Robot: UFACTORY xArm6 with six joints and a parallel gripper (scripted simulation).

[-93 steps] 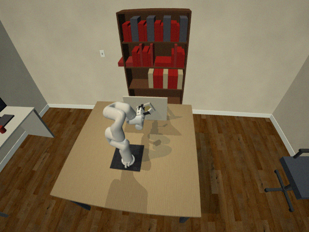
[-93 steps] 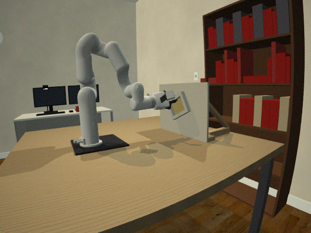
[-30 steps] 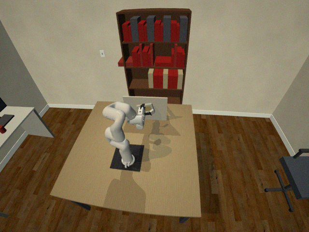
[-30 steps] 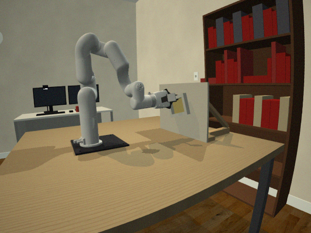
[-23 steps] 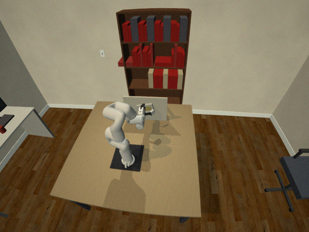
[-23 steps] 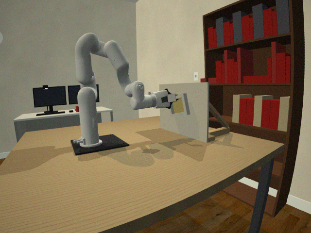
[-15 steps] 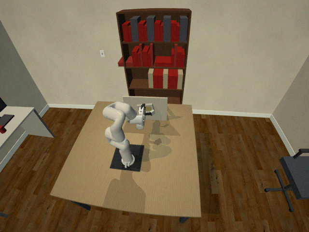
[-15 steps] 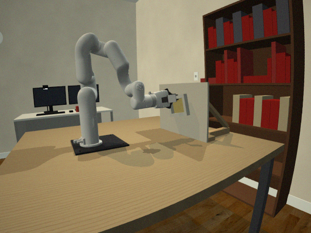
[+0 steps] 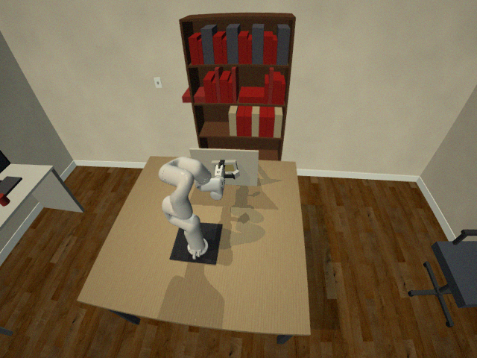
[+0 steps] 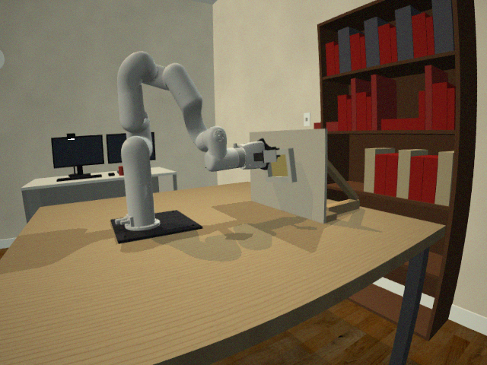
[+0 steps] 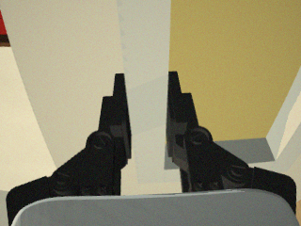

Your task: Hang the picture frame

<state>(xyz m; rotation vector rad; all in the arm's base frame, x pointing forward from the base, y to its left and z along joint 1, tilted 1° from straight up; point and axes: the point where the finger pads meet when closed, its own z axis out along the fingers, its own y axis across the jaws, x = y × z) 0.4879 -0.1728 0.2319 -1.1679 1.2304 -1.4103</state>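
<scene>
Now: the picture frame 50 mm below my hand, 20 mm to the right of it and 20 mm ahead of it. From my hand the other things lie so: grey wall board (80 mm below, 40 mm ahead, 10 mm to the right).
</scene>
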